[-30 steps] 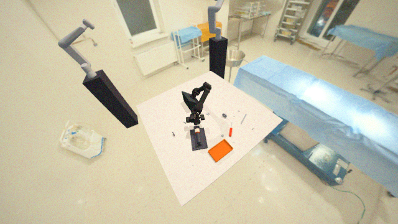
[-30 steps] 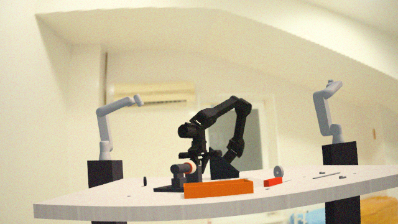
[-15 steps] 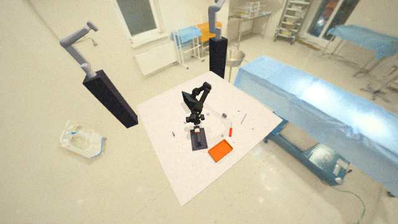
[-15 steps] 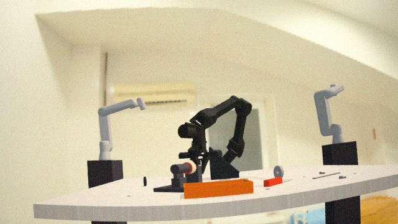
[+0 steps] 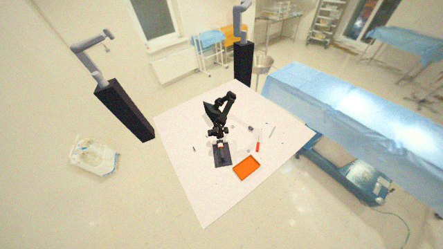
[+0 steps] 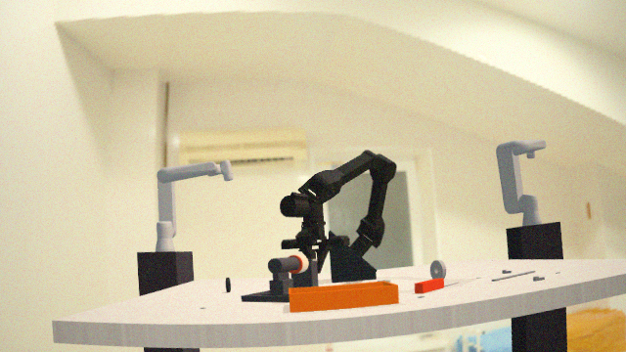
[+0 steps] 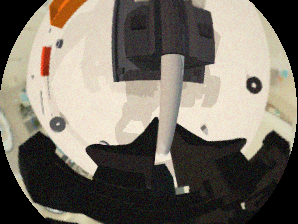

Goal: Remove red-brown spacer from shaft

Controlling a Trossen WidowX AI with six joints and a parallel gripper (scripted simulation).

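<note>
Right now the grey shaft is 8 cm ahead of my gripper tip, 3 cm above it and 2 cm to the right of it. Also, from my gripper tip: round grey disc (33 cm to the left, 5 cm ahead, 2 cm below); red-brown spacer (14 cm ahead, 4 cm to the right, 3 cm above); small black ring (26 cm to the right, 2 cm below).
</note>
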